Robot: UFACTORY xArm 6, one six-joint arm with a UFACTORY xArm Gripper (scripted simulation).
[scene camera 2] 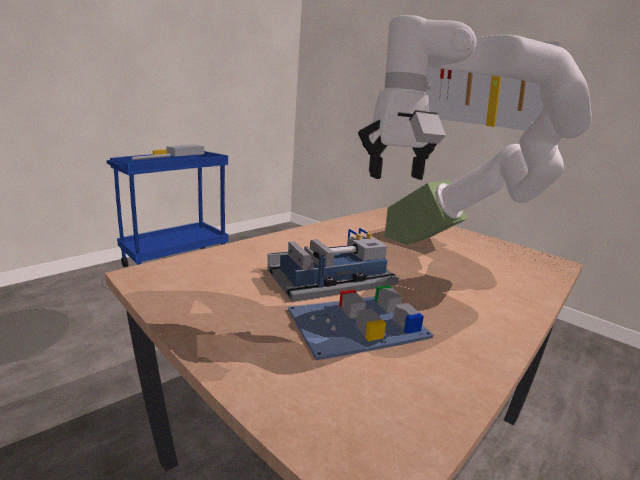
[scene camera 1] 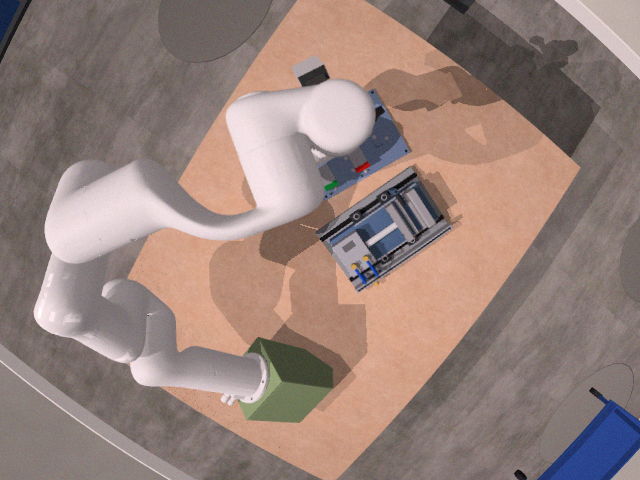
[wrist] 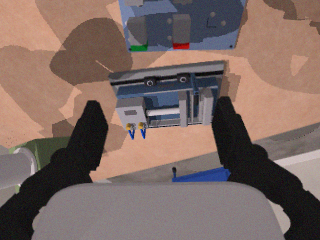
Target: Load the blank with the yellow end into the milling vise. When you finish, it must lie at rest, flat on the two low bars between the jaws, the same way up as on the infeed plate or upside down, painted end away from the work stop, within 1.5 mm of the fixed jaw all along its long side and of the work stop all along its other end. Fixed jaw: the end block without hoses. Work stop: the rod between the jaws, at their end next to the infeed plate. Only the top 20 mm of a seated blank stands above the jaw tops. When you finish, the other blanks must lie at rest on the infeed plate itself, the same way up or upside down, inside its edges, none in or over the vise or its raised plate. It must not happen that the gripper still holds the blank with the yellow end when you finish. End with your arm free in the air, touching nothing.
Scene:
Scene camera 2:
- my gripper: 396, 178
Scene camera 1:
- my gripper: 334, 140
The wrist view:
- my gripper: 158, 111

